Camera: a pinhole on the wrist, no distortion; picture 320 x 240 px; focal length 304.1 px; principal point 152.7 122.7 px. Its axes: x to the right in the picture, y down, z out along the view. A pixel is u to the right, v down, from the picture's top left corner.
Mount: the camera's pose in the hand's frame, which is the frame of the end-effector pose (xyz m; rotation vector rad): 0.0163 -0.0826 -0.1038 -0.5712 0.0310 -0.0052
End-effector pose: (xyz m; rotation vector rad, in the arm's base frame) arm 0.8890 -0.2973 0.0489 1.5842 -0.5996 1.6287
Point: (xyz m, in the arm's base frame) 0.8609 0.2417 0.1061
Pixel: behind the camera
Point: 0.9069 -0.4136 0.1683
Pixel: 230.8 139.0
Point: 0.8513 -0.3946 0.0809
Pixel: 134.1 203.6
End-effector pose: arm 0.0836 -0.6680 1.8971 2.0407 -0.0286 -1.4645
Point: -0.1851 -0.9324 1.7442
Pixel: 208.9 27.5
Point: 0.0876 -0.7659 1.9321
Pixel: 130.6 231.1
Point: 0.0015 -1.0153 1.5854
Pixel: outside the picture
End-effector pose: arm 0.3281 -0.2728 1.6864 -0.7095 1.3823 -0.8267
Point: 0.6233 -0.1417 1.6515
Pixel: 69.8 98.3
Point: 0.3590 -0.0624 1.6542
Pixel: outside the picture
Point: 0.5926 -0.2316 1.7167
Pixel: 87.6 28.3
